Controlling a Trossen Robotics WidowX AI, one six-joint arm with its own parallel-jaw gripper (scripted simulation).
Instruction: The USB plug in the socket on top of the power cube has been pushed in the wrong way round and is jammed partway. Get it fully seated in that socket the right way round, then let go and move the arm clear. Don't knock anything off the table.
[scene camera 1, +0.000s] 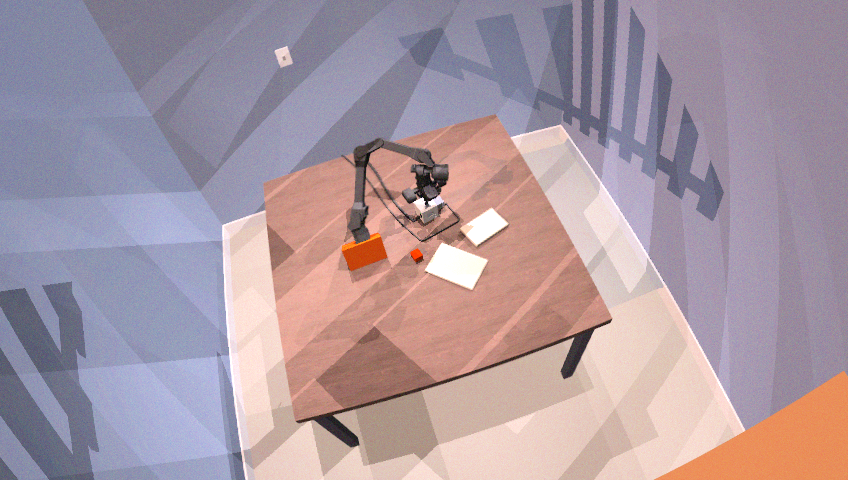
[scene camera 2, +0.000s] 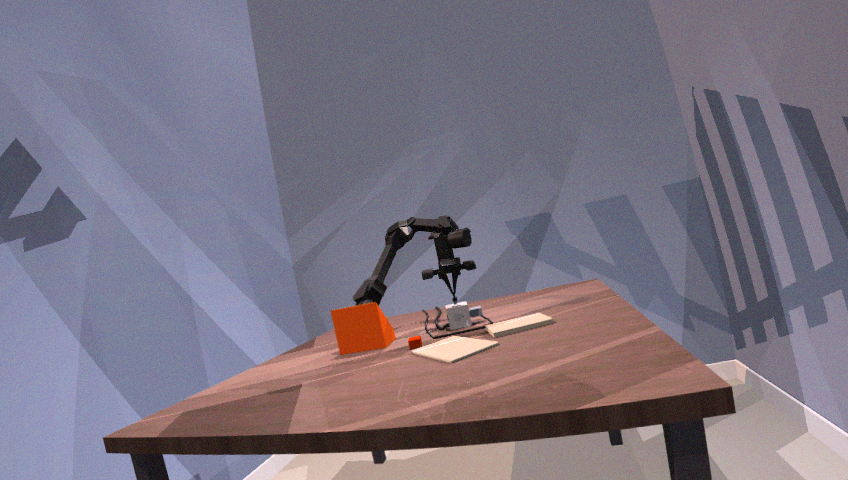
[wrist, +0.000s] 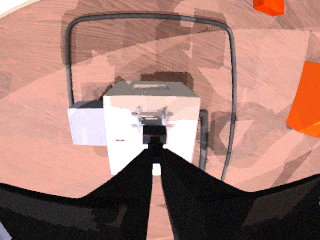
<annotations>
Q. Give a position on a white power cube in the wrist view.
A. At 124, 143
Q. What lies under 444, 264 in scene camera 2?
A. My gripper.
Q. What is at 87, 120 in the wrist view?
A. A grey block.
</annotations>
